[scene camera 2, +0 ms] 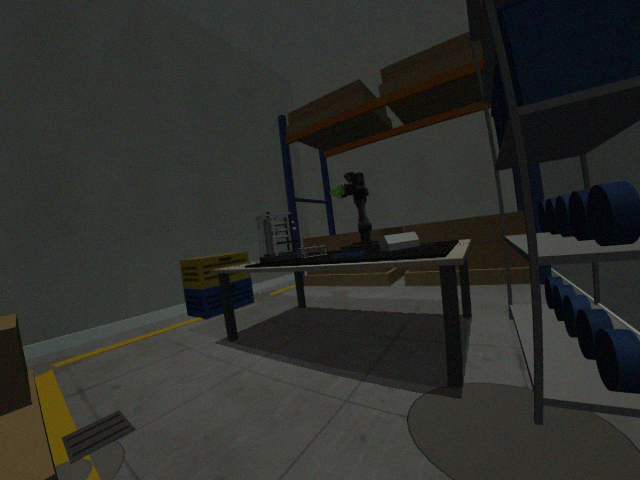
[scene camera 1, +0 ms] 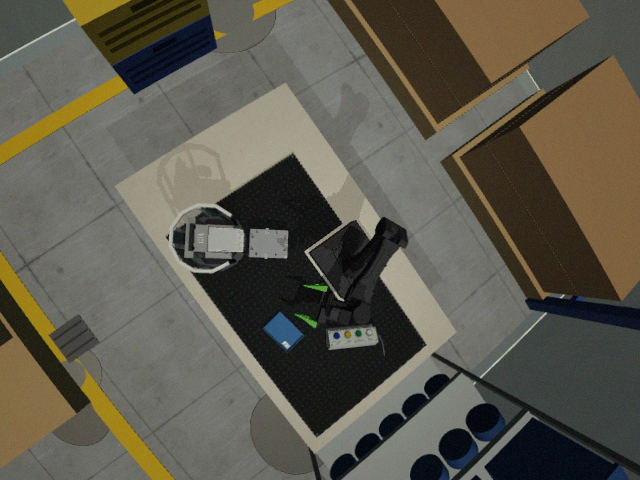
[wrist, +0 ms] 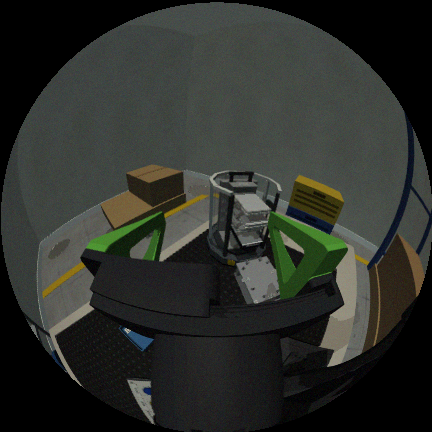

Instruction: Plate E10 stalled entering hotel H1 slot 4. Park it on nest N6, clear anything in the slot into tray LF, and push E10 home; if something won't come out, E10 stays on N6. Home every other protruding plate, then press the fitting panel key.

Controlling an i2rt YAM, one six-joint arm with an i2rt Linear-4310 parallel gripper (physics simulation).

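Frame: origin at the arm's base, x left, y back, z up, level; centimetres.
Seen in the pictures: gripper, fingertip midpoint: (scene camera 2: 330,192) (scene camera 1: 298,299) (wrist: 216,217); arm's base, link origin: (scene camera 2: 366,243) (scene camera 1: 347,264).
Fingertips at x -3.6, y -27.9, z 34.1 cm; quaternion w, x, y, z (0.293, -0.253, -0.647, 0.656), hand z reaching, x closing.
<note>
Pixels of each thing's middle, then the offset from my fingertips to it. "spot": a spot on its surface instead. Level surfaces: height alone.
- round-framed hotel, body centre: (wrist: 241,214) (scene camera 1: 211,239) (scene camera 2: 276,236) dx -33.0, dy -17.7, dz -22.5 cm
- pale plate, body centre: (wrist: 249,202) (scene camera 1: 221,239) dx -30.2, dy -13.6, dz -14.5 cm
- grey nest-like piece, surface spot: (wrist: 256,274) (scene camera 1: 265,246) spot: dx -21.3, dy -0.7, dz -31.9 cm
- button panel, body centre: (scene camera 1: 351,338) (scene camera 2: 398,241) dx +33.3, dy +13.5, dz -33.7 cm
- blue rectangular piece, surface spot: (wrist: 137,338) spot: dx +20.8, dy -9.1, dz -37.7 cm
- pale table, surface height: dz -39.2 cm
- black mat, surface height: dz -37.9 cm
My gripper (scene camera 1: 299,299) (scene camera 2: 337,191) (wrist: 216,217) is open, its green fingers wide apart with nothing between them. It hangs high above the mat, away from the hotel. The round-framed hotel (scene camera 1: 204,205) (scene camera 2: 266,235) (wrist: 228,225) stands at the table's far-left end. A pale plate (scene camera 1: 225,239) (wrist: 251,201) sticks out at its top; further plates show below it in the wrist view. Slot labels and slot 4's contents cannot be read. A grey nest-like piece (scene camera 1: 268,243) (scene camera 2: 313,251) (wrist: 256,274) with small pins lies before the hotel. The button panel (scene camera 1: 352,338) (wrist: 137,390) has coloured keys.
A blue rectangular piece (scene camera 1: 283,330) (wrist: 137,338) lies on the mat between hotel and panel. A dark tray with a pale rim (scene camera 1: 330,237) lies beside the arm base, partly covered by the arm. The pale table (scene camera 1: 258,121) borders the black mat (scene camera 1: 336,397). Crates, boxes and shelving stand around.
</note>
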